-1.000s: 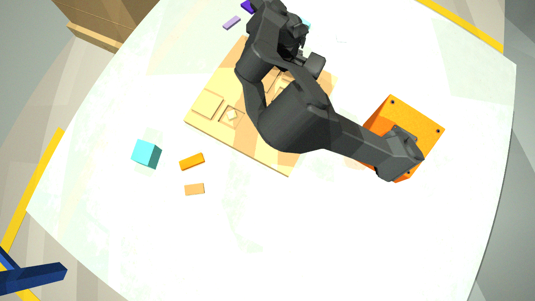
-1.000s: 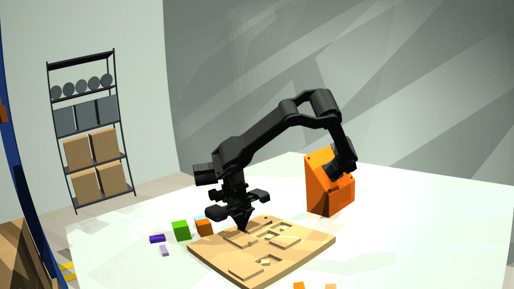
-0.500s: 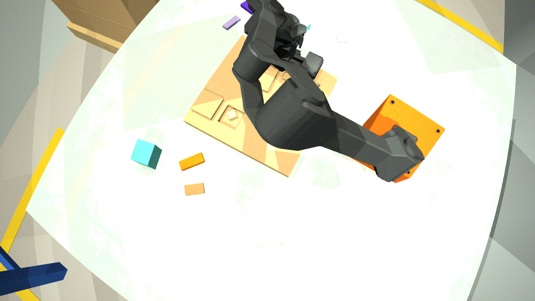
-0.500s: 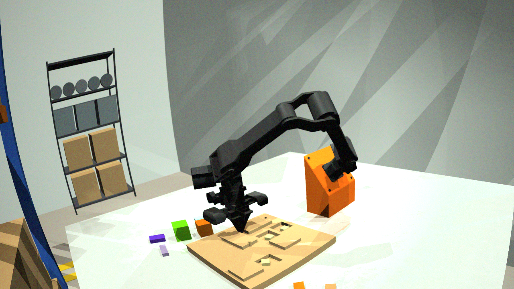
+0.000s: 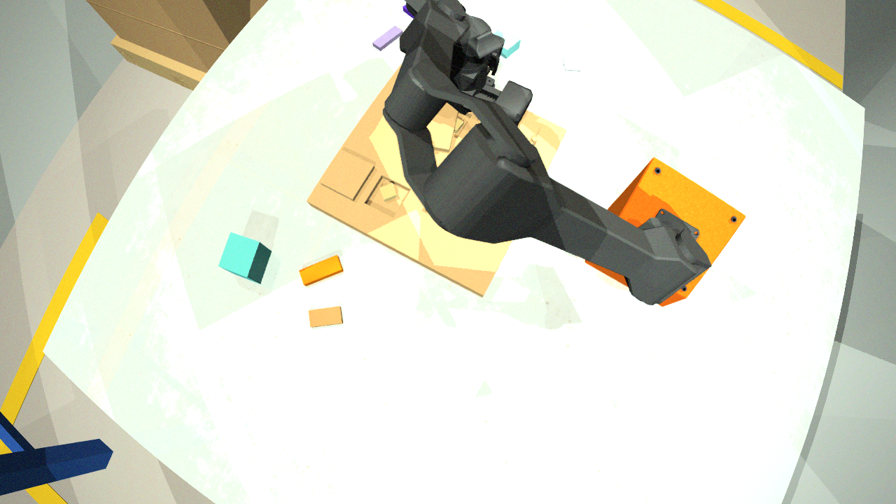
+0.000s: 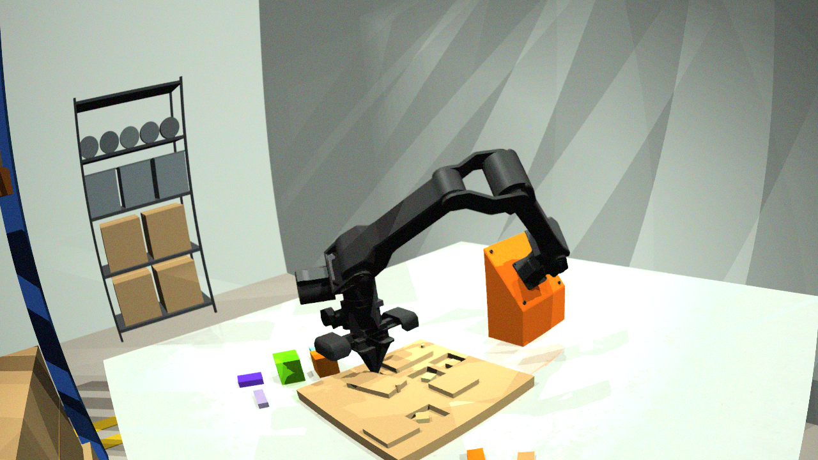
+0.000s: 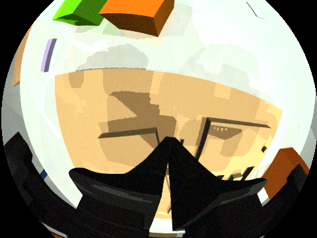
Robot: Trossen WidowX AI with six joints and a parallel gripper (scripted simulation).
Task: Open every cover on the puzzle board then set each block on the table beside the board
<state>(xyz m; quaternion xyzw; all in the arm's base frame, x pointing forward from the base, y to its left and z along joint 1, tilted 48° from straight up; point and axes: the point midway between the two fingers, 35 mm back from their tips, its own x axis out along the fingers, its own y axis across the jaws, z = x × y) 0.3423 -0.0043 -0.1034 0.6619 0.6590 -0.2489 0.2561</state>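
Now: gripper tip 4 cm short of the orange cube and 12 cm to the left of it. Round my gripper tip: green cube 11 cm ahead, 14 cm to the right; pale cyan block 1 cm ahead, 18 cm to the right, 1 cm below; lilac tile 20 cm ahead, 9 cm to the right, 2 cm below.
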